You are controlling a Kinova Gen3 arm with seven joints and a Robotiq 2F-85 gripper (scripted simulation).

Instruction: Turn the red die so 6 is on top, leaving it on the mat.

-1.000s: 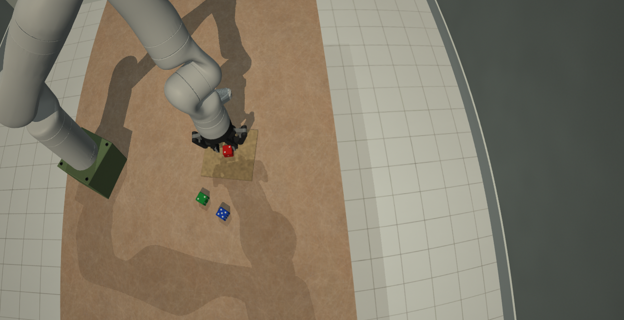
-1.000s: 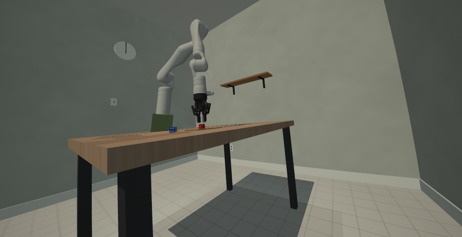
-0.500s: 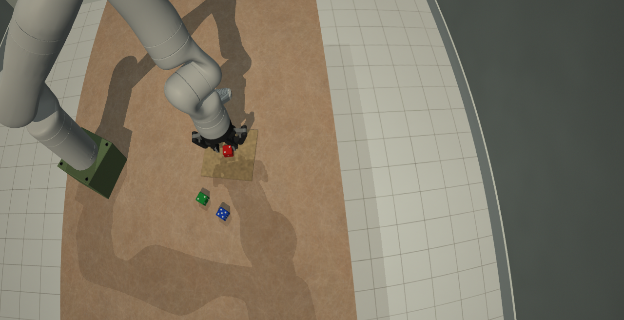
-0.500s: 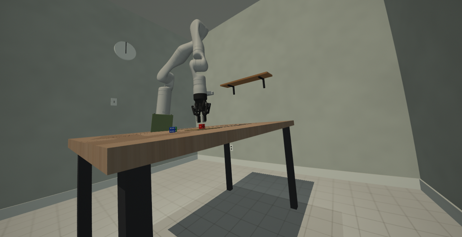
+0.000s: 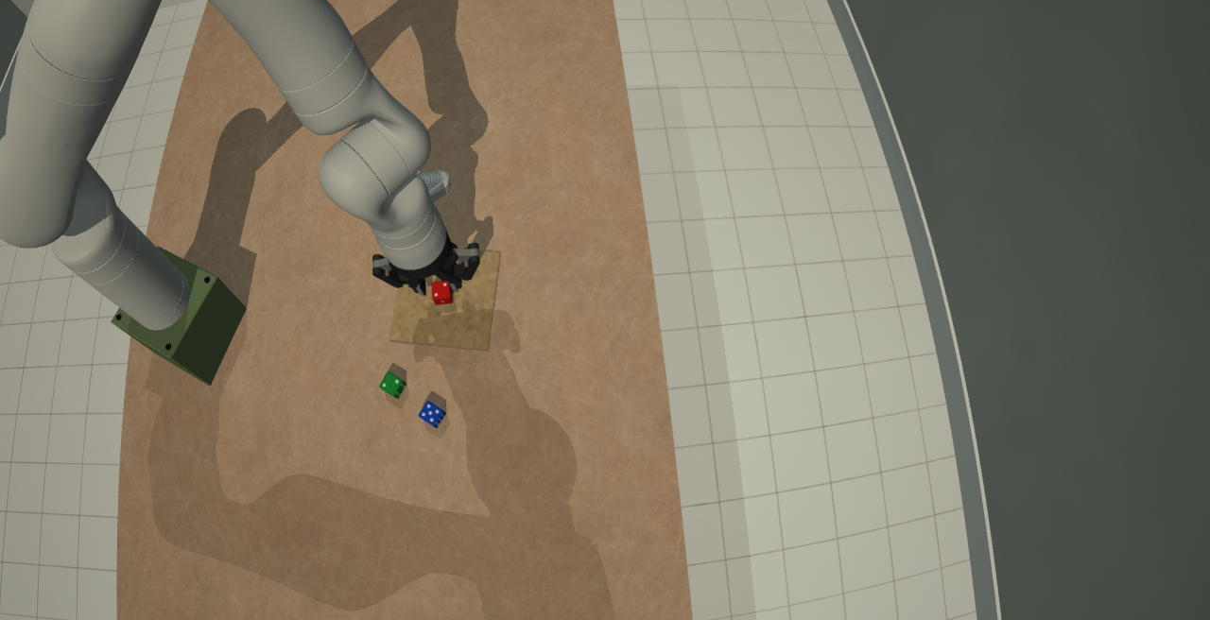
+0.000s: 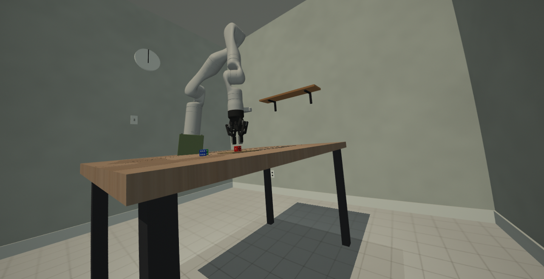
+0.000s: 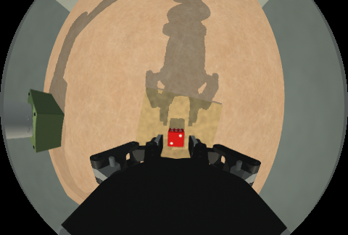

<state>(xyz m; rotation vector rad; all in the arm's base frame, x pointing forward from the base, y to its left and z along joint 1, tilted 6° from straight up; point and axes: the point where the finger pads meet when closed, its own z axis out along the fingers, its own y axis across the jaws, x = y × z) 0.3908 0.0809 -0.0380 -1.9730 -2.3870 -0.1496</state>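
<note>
Right now my hand is 40 mm above the red die. Also, from my hand: green die (50 mm behind, 130 mm to the right, 40 mm below); tan mat (50 mm below); blue die (10 mm ahead, 170 mm to the right, 40 mm below).
</note>
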